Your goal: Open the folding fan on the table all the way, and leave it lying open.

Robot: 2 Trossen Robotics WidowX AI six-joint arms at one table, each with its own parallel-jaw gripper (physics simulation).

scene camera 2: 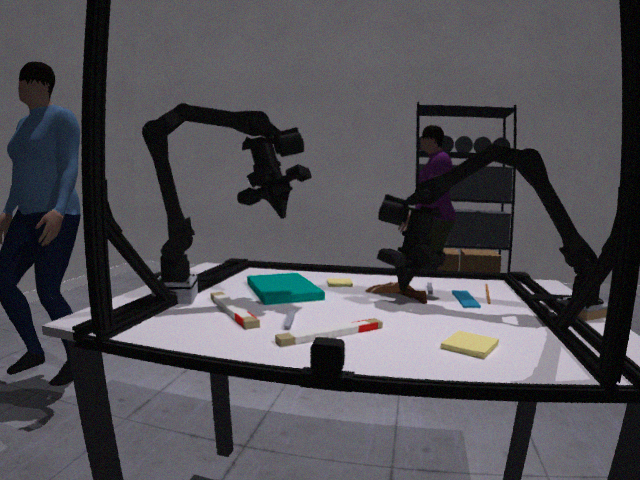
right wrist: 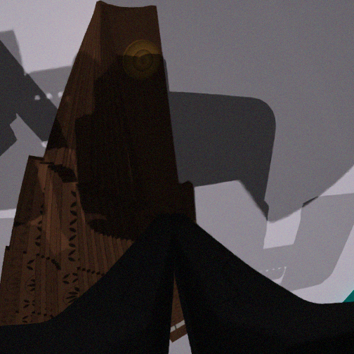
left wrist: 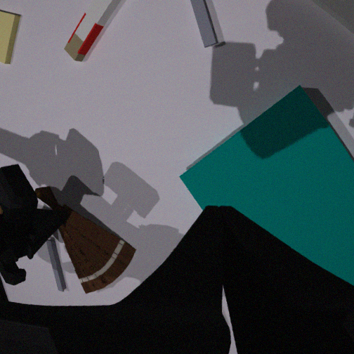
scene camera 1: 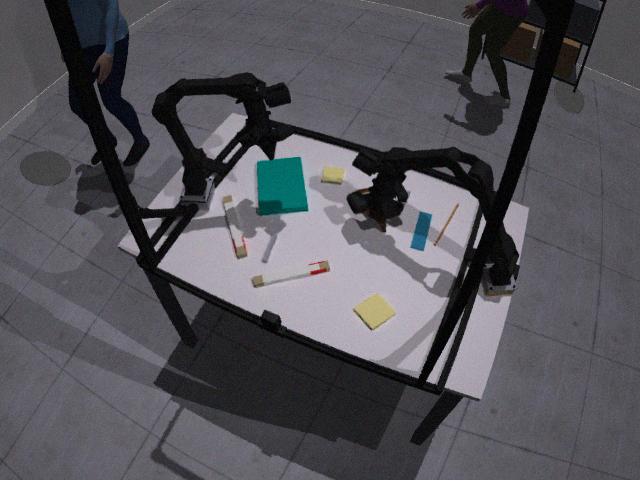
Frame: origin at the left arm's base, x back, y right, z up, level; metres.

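Seen in the pictures: left gripper, between the fingertips: (scene camera 2: 283,218) (scene camera 1: 272,159); right gripper, between the fingertips: (scene camera 2: 401,290) (scene camera 1: 371,213); left arm's base, origin of its link: (scene camera 2: 174,279) (scene camera 1: 196,188); right arm's base, origin of its link: (scene camera 1: 499,276).
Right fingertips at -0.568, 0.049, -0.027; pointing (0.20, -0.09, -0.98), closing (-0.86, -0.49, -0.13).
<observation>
Offsets run from my right fingertips to a thing's top centre, as dx, dy, dz. "*": to the spot under its first point.
The brown folding fan @[* +0.029, -0.046, -0.008] (scene camera 2: 385,289) (left wrist: 97,252) (right wrist: 45,240) lies partly spread, as a narrow wedge with a pale band near its outer edge. Its brass pivot (right wrist: 142,59) shows in the right wrist view. In scene camera 1 the right arm hides most of the fan. My right gripper (scene camera 2: 403,286) (left wrist: 66,214) (right wrist: 170,225) is shut and empty, with its tips low over the fan near one side edge; whether they touch it I cannot tell. My left gripper (scene camera 1: 271,157) (scene camera 2: 282,215) (left wrist: 216,217) is shut and empty, high above the table by the teal box.
The teal box @[+0.293, -0.114, -0.001] (scene camera 1: 281,180) (scene camera 2: 286,289) lies left of the fan. A yellow pad @[+0.126, -0.175, -0.012] (scene camera 1: 333,174) lies behind, another pad @[-0.019, +0.334, -0.010] (scene camera 1: 374,311) in front. A blue block @[-0.162, +0.040, -0.017] (scene camera 1: 421,230) and an orange stick @[-0.250, +0.005, -0.016] (scene camera 1: 446,224) lie right. Two white-red bars @[+0.417, +0.064, -0.006] (scene camera 1: 235,227) @[+0.219, +0.229, -0.008] (scene camera 1: 290,273) and a grey bar @[+0.293, +0.143, -0.012] (scene camera 1: 269,248) lie front left.
</observation>
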